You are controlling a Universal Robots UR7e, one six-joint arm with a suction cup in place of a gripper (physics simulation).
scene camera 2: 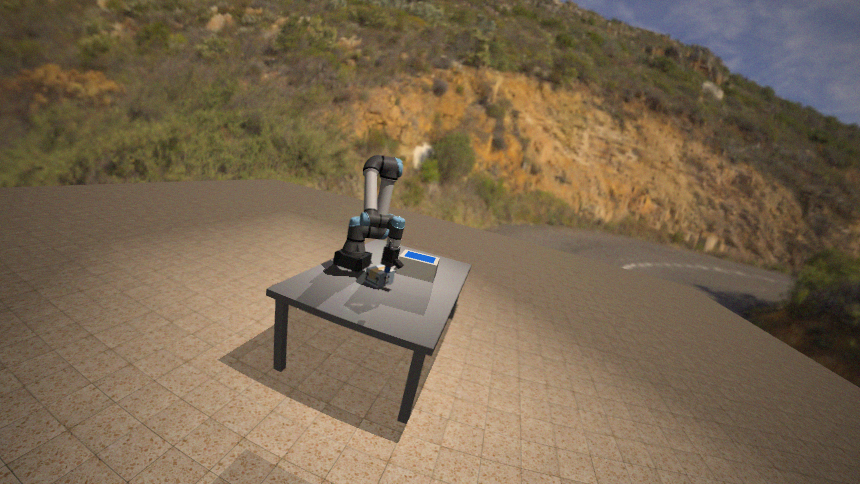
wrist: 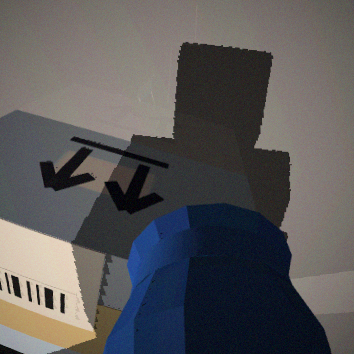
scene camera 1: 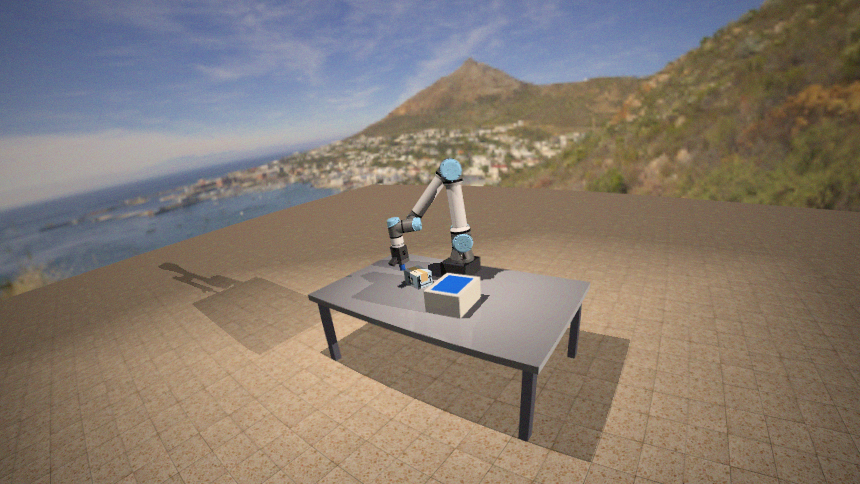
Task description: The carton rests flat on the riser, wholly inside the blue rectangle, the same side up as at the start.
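Seen in the pictures: hand, its tool point: (scene camera 2: 387,271) (wrist: 209,274) (scene camera 1: 402,269); arm's base, origin of its link: (scene camera 2: 353,251) (scene camera 1: 462,259).
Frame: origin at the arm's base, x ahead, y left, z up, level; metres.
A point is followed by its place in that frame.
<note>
The carton (scene camera 1: 418,277) @[x 0.332, y -0.060, z -0.014 m] (scene camera 2: 377,276) @[x 0.303, y -0.202, z -0.020 m] stands on the table next to the riser. In the wrist view its grey top (wrist: 42,168) @[x 0.335, y -0.108, z -0.034 m] shows two black arrows, and a white side with a barcode faces down-left. The riser (scene camera 1: 444,303) @[x 0.493, y 0.287, z -0.016 m] (scene camera 2: 420,272) @[x 0.430, y 0.152, z -0.039 m] is a pale block with the blue rectangle (scene camera 1: 450,283) @[x 0.376, y 0.229, z 0.034 m] (scene camera 2: 418,256) @[x 0.362, y 0.241, z 0.034 m] on top, and nothing lies on it. My blue suction cup (scene camera 1: 402,266) (scene camera 2: 390,266) @[x 0.345, y -0.176, z 0.017 m] (wrist: 211,239) hangs just over the carton's top near one edge and holds nothing. I cannot tell whether it touches the carton.
The grey table (scene camera 1: 529,325) @[x 0.355, y 0.689, z -0.086 m] (scene camera 2: 385,316) @[x 0.516, y -0.476, z -0.086 m] carries the arm's black base (scene camera 1: 462,264) @[x 0.076, y 0.063, z 0.004 m] (scene camera 2: 352,259) @[x 0.059, y -0.098, z -0.015 m] behind the carton and riser. The arm's shadow falls across the carton and the table top. Tiled ground lies all around.
</note>
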